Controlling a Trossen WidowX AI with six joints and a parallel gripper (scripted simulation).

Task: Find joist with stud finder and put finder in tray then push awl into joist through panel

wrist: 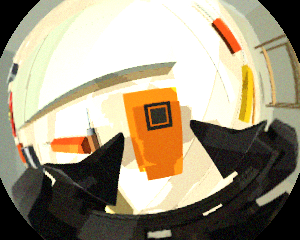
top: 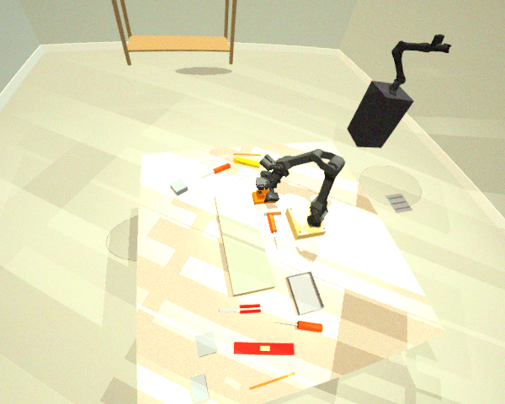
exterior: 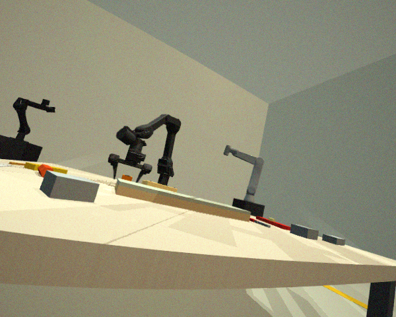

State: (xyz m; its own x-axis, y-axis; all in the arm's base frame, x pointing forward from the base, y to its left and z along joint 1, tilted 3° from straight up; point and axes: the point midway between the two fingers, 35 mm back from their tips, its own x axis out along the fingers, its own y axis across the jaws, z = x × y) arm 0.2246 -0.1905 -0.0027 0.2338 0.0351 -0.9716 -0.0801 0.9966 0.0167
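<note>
My gripper tip is 20 mm below the orange stud finder. The rest, counted from my gripper tip: yellow bar (270 mm to the right, 60 mm ahead, 20 mm below); then grey tray (520 mm to the left, 120 mm behind, 10 mm below); then red level (720 mm to the left, 90 mm ahead, 10 mm below).
</note>
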